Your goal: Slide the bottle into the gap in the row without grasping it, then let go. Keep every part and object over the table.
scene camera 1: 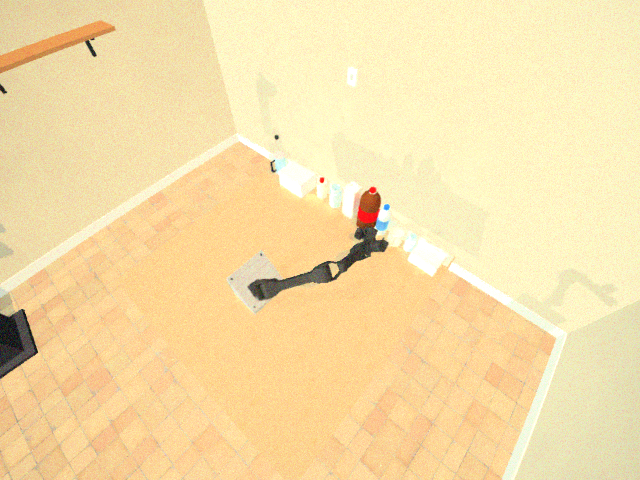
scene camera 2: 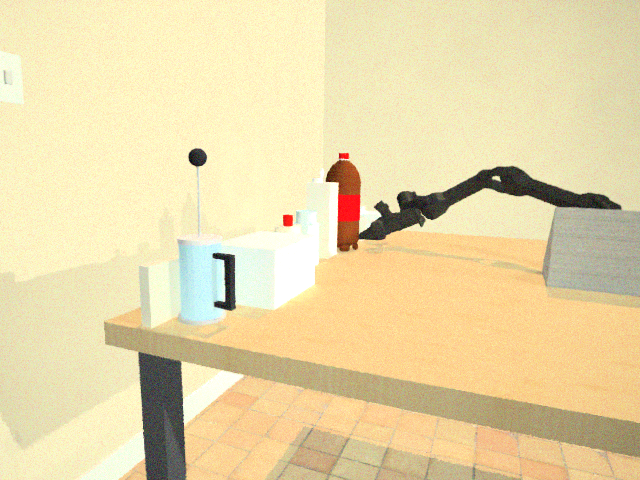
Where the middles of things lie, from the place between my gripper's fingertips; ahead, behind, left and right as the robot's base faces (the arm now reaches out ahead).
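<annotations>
A white carton (scene camera 2: pixel 321 196) sits 220 mm to the left of my hand, 100 mm above it and 30 mm ahead of it. As for the large brown bottle (scene camera 2: pixel 343 172), it is 20 mm ahead of my hand and 90 mm to the left of it, and 120 mm higher than it.
</annotations>
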